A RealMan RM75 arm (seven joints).
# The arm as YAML. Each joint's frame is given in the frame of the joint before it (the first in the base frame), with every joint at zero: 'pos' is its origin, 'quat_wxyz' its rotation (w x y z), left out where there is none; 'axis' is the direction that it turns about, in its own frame. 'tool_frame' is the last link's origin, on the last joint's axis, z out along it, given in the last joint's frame.
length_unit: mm
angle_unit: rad
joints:
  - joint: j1
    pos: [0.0, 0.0, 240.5]
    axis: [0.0, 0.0, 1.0]
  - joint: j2
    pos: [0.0, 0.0, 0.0]
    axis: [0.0, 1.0, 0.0]
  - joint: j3
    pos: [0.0, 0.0, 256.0]
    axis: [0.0, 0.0, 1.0]
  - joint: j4
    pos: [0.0, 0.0, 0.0]
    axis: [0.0, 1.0, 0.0]
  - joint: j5
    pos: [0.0, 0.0, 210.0]
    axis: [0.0, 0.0, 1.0]
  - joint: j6
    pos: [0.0, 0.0, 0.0]
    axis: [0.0, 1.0, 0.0]
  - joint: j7
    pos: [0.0, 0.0, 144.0]
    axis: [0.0, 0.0, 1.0]
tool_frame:
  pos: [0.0, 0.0, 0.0]
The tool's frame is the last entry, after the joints.
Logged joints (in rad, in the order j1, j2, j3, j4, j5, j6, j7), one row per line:
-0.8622 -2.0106 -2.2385 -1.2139 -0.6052 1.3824 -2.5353
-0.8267 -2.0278 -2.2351 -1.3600 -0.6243 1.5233 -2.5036
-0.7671 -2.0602 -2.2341 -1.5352 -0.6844 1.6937 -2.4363
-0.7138 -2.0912 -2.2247 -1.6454 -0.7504 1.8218 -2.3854
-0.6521 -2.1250 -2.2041 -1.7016 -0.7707 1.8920 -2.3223
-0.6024 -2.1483 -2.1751 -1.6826 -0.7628 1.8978 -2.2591
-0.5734 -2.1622 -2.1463 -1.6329 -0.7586 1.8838 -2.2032
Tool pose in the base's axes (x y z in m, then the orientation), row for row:
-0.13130 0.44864 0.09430 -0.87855 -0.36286 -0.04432 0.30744
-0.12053 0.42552 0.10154 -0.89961 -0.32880 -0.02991 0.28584
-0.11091 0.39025 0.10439 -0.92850 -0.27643 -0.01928 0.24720
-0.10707 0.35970 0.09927 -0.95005 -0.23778 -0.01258 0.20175
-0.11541 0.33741 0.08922 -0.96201 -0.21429 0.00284 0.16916
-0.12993 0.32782 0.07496 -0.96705 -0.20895 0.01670 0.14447
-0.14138 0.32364 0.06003 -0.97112 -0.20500 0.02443 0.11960
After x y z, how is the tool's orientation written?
As a quaternion, x y z w.
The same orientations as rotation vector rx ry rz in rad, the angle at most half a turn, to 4 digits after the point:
-2.3235 -0.9596 -0.1172
-2.4050 -0.8790 -0.0800
-2.5317 -0.7537 -0.0526
-2.6532 -0.6641 -0.0351
-2.7346 -0.6091 0.0081
-2.7869 -0.6022 0.0481
-2.8384 -0.5992 0.0714

